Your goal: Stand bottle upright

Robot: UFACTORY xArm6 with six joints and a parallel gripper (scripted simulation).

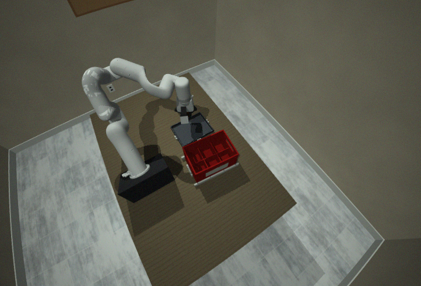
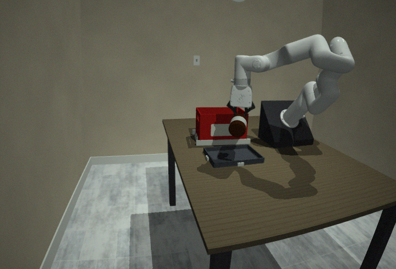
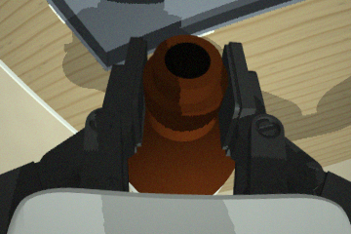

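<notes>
Now: hand 3 cm short of the brown bottle, 5 cm to the right of it and 1 cm above it. Also, from my hand: dark grey tray (3 cm ahead, 19 cm below); red crate (2 cm behind, 27 cm to the right, 12 cm below).
</notes>
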